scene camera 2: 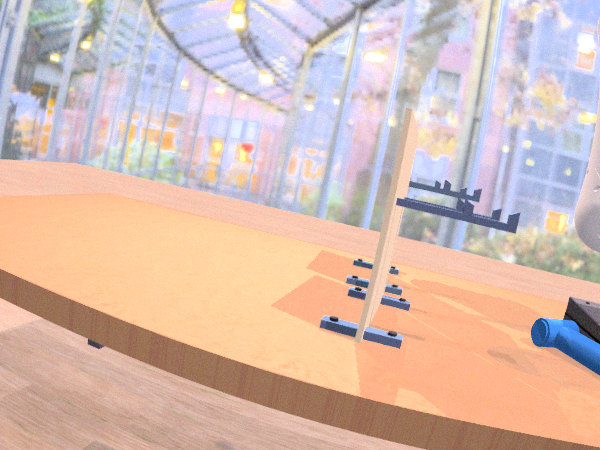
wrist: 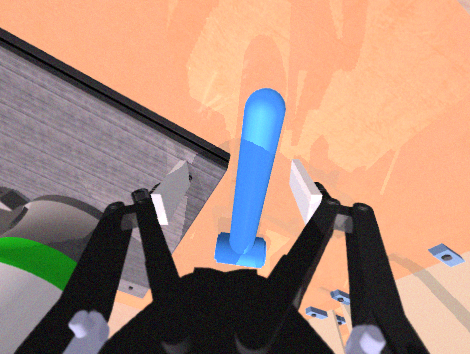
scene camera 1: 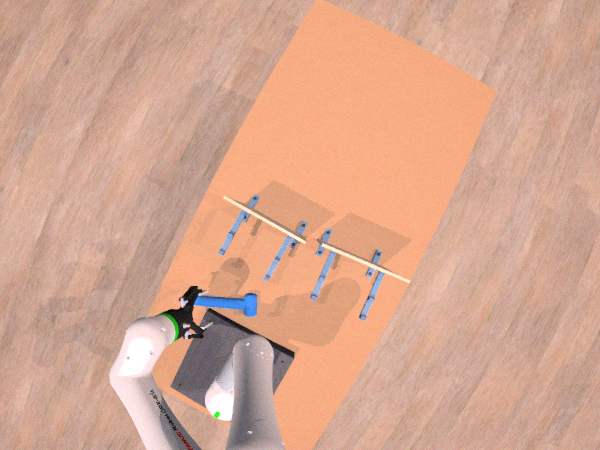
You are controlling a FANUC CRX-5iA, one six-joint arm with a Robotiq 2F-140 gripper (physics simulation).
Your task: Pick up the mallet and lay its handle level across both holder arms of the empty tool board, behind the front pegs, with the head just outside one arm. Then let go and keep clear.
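Places are measured from the arm's base along level axes (x ahead, y left, z up), in metres.
Where they show: gripper, fingertip midpoint: (wrist: 238, 172) (scene camera 1: 207, 307); arm's base, link origin: (wrist: 79, 232).
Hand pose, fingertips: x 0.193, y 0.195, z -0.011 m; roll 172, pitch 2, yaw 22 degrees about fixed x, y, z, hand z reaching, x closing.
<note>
Each offset is from my fingertips to the centre of the thing. "spot": to the spot under its first point. Level surfaces: height alone.
A blue mallet @[dx +0.030, dy -0.045, dz -0.014 m] (scene camera 1: 222, 302) (scene camera 2: 565, 340) (wrist: 252, 170) is beside the dark base plate, its head toward the middle of the mat in the scene camera 1 view. My gripper (scene camera 1: 205, 309) (wrist: 238, 172) is at the handle-end side. Its fingers stand wide apart on either side of the handle, with a visible gap on both sides in the wrist view. Two upright tool boards @[dx +0.325, dy -0.137, dz +0.112 m] (scene camera 1: 265, 220) @[dx +0.290, dy -0.443, dz +0.126 m] (scene camera 1: 365, 261) stand on blue feet, each with two notched holder arms. No tool lies on either pair of arms. The gripper does not show in the scene camera 2 view.
The dark base plate (scene camera 1: 200, 355) (wrist: 100, 115) lies close beside the mallet and under one finger in the wrist view. The arm's pale links (scene camera 1: 250, 395) stretch over it. The orange mat @[dz -0.036 m] (scene camera 1: 360, 115) carries the boards and their feet @[spot: dx +0.431, dy -0.044, dz -0.027 m] (scene camera 2: 340, 326).
</note>
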